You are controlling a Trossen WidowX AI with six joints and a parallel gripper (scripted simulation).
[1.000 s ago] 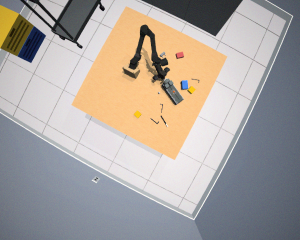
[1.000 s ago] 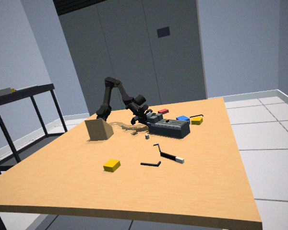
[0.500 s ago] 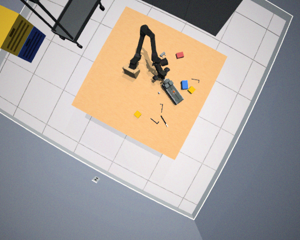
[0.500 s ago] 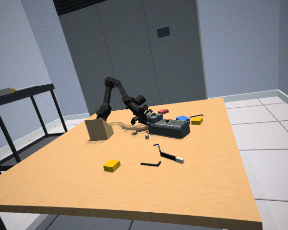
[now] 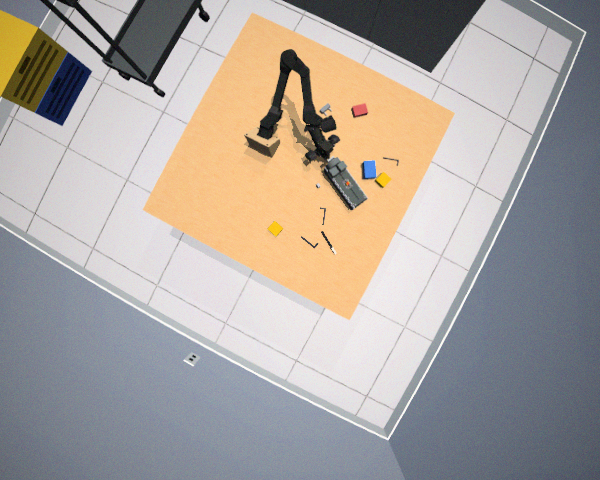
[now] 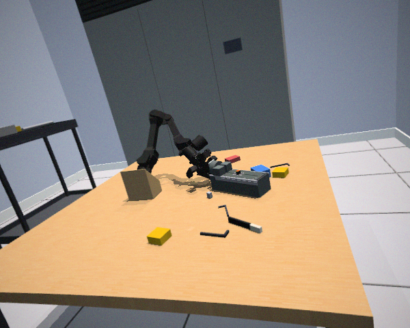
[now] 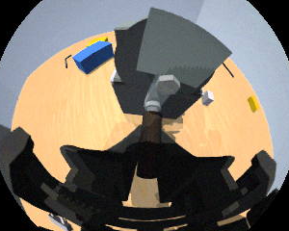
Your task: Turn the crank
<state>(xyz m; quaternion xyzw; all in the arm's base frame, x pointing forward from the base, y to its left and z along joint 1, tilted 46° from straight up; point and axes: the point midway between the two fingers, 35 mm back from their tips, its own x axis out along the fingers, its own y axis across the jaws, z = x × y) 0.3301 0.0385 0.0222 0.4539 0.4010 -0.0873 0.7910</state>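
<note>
Right now my gripper tip is 30 mm below the dark crank handle, 20 mm past it and 10 mm to the right of it. Also, from my gripper tip: small grey cube 140 mm to the right, 20 mm below, 10 mm ahead; blue block 220 mm ahead, 50 mm to the left, 10 mm below; red pointer 140 mm ahead, 90 mm to the right, 50 mm above.
</note>
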